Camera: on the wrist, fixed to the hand. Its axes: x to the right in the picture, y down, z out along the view.
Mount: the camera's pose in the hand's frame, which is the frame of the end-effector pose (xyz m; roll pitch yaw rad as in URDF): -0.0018 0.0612 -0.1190 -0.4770 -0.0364 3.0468
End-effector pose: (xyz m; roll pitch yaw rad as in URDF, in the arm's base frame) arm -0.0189 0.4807 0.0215 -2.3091 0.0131 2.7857
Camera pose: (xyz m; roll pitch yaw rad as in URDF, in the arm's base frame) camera 0.0274 0.6013 0.0563 1.8316 0.0815 -0.3190
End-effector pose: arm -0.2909 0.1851 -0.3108 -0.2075 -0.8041 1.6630
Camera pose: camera -0.3346 0.2732 -0.4016 -0.3723 0.7829 -1.6202
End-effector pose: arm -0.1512 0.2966 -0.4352 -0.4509 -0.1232 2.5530
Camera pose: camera -0.1652 0.3021 -0.5682 -0.0408 0.1310 -0.6906
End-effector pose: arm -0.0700 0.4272 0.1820 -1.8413 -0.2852 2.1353
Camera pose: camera 0.0375 0.5023 0.1554 1.3591 0.3862 -1.0169
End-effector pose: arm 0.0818 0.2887 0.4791 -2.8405 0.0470 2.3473
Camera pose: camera 0.1468 0.3563 0.5746 2.3605 0.0160 -0.7147
